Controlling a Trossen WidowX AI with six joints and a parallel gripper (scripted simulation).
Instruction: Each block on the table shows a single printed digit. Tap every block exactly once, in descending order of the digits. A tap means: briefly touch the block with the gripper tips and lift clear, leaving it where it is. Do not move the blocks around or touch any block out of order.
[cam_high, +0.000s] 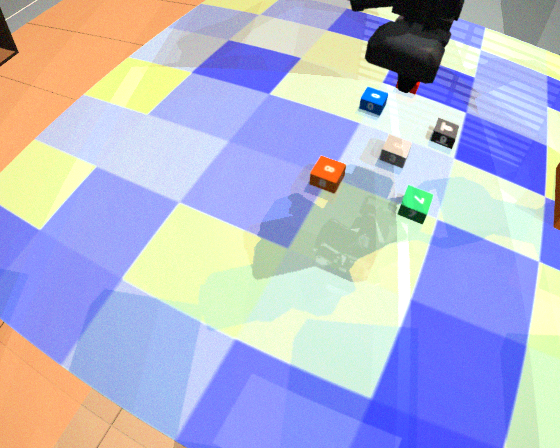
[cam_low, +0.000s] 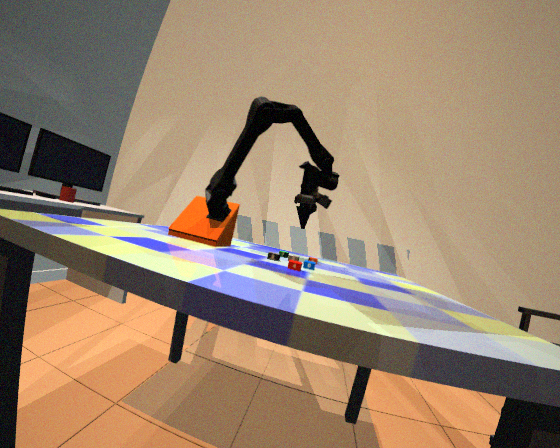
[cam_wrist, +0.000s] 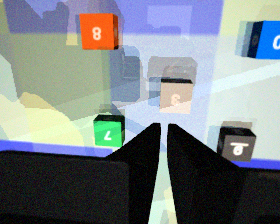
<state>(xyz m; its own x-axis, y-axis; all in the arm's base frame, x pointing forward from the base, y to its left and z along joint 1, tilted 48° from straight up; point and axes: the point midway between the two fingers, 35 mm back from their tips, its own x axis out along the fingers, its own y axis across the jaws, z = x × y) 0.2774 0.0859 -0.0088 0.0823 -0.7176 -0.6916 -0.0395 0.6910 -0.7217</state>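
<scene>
The blue 0 block is 5 cm ahead of my gripper tip, 10 cm to the right of it and 10 cm below it. The rest, counted from my gripper tip: dark block (6 cm behind, 9 cm to the right, 10 cm below); then green 7 block (6 cm behind, 6 cm to the left, 10 cm below); then orange 8 block (5 cm ahead, 7 cm to the left, 10 cm below).
</scene>
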